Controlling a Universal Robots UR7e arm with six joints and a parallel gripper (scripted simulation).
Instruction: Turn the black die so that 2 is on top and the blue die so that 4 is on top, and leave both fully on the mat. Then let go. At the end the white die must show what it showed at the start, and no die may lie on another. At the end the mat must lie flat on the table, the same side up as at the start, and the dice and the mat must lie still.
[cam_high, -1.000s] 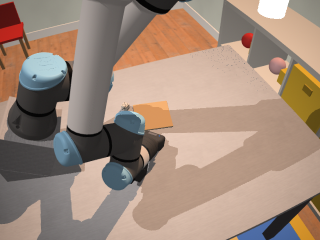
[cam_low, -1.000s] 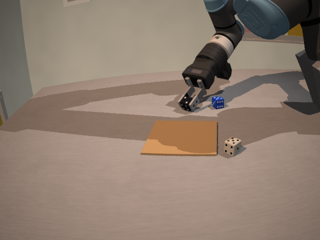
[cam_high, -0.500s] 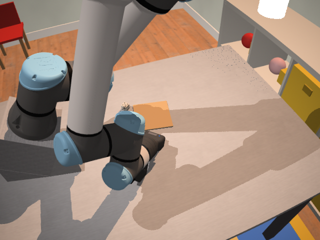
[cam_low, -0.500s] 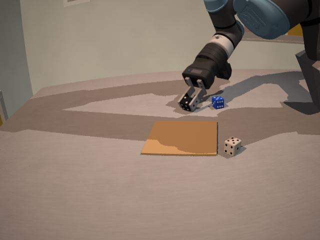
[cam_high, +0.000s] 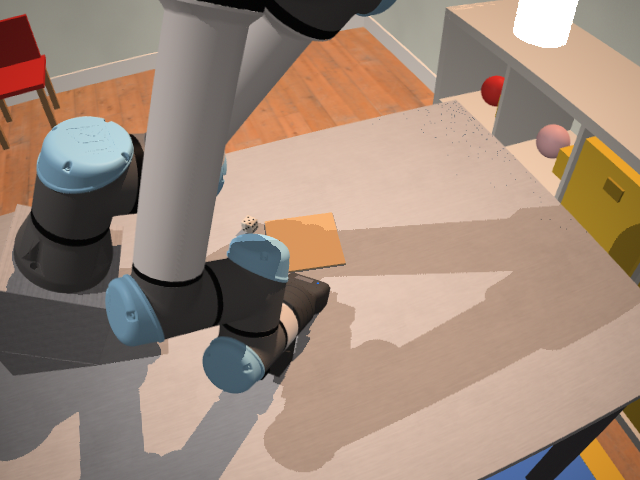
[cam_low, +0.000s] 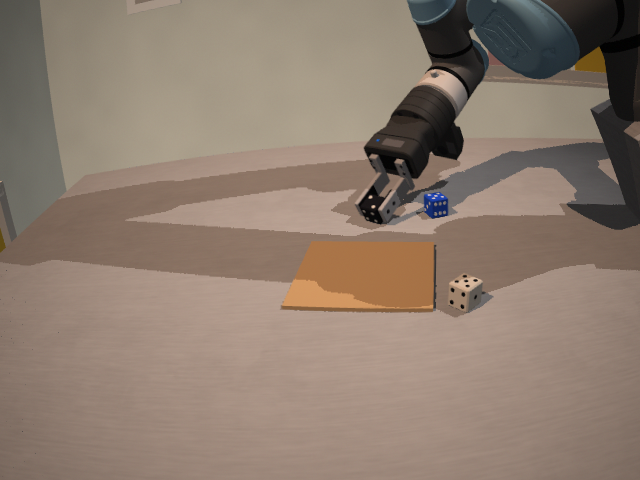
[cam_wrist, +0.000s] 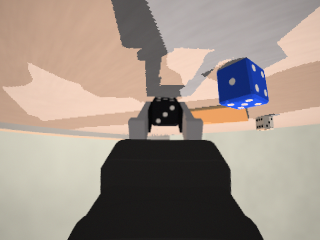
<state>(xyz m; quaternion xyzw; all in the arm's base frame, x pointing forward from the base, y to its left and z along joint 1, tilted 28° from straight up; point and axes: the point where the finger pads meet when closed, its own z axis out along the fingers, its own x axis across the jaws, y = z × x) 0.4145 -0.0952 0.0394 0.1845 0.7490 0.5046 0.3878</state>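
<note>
Right now my hand is 10 mm above the black die. Round my hand: white die: 220 mm to the left, 60 mm behind, 10 mm below; then blue die: 80 mm behind, 10 mm below; then orange mat: 140 mm to the left, 30 mm ahead, 20 mm below.
</note>
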